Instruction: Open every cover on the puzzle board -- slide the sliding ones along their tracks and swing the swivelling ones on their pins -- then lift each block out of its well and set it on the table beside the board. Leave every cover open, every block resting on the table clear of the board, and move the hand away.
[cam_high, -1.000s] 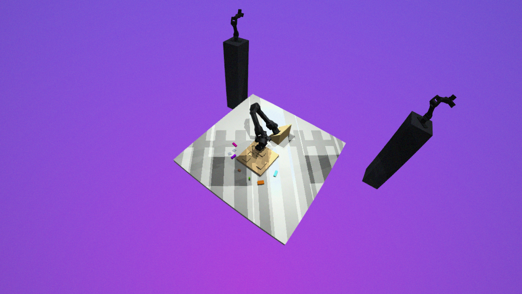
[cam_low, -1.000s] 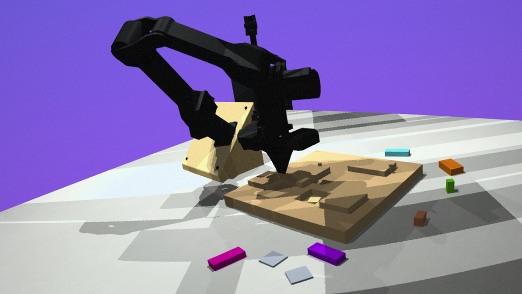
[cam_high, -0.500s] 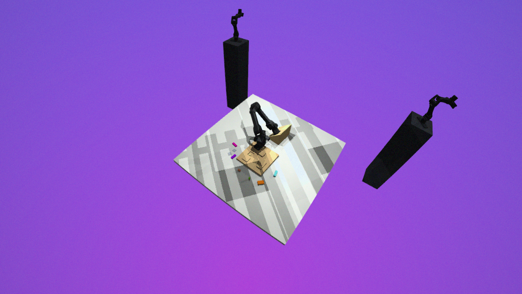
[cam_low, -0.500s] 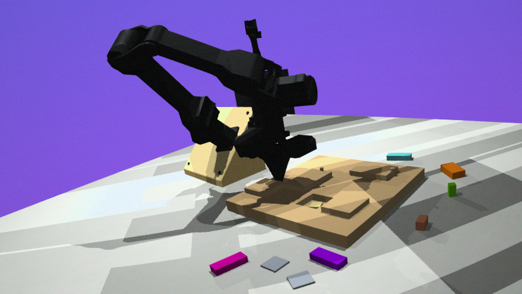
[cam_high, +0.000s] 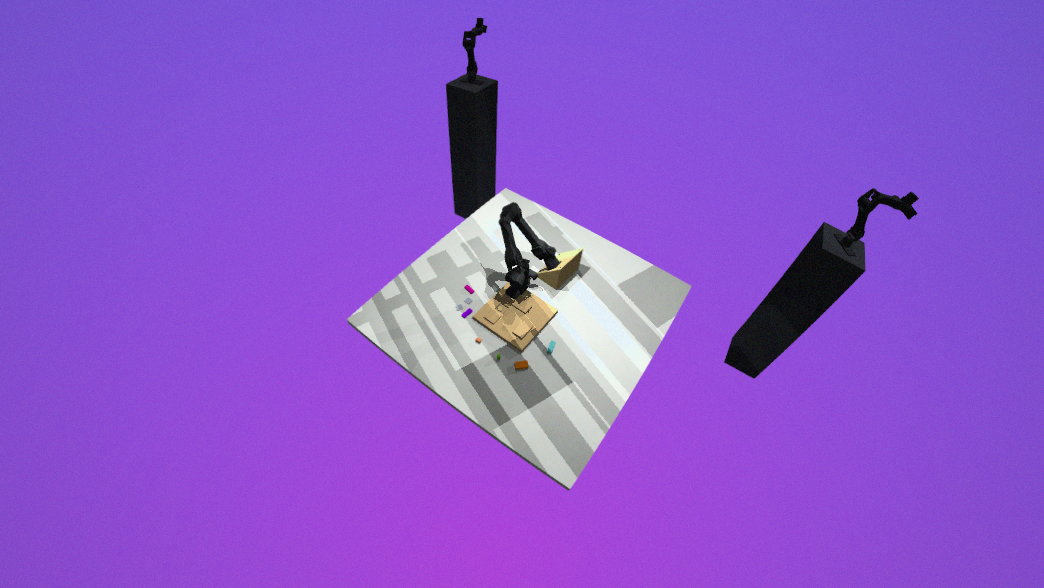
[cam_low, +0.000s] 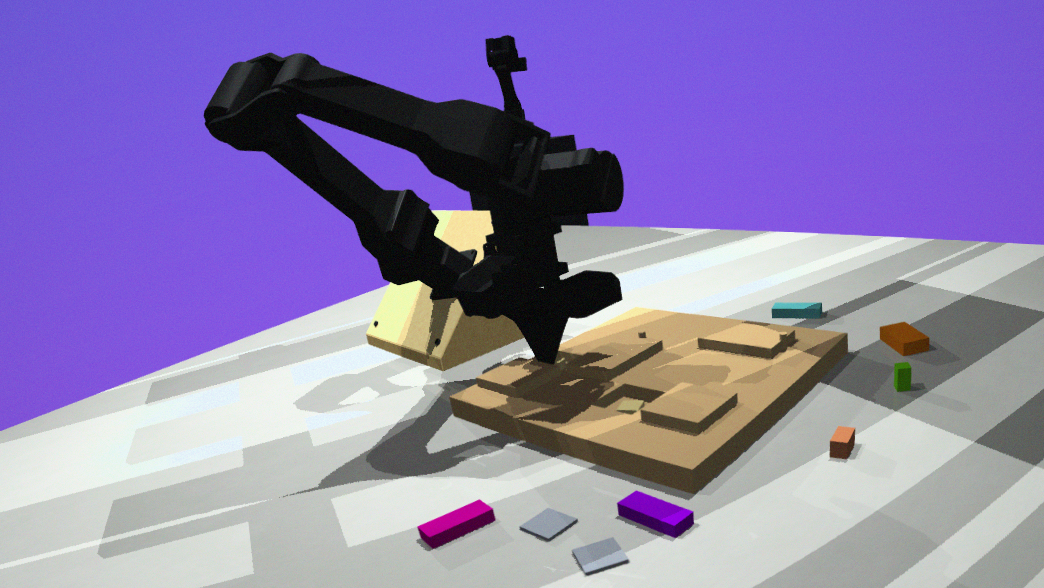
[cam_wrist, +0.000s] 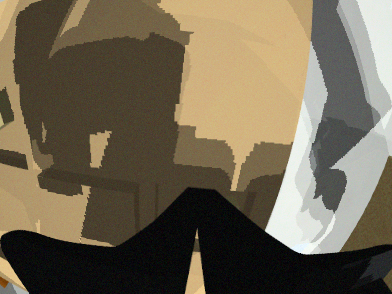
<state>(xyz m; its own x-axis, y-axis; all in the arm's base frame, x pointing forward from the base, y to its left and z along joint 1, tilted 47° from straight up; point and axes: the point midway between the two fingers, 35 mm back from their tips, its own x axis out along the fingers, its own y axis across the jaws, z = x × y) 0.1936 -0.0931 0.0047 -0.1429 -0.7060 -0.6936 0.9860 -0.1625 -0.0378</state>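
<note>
My gripper tip is 10 cm short of the tan puzzle board and 4 cm to the right of it. The rest, counted from my gripper tip: cyan piece: 27 cm to the left, 17 cm ahead, 2 cm below; then magenta piece: 24 cm to the right, 11 cm ahead, 2 cm below; then purple piece: 24 cm ahead, 16 cm to the right, 2 cm below.
</note>
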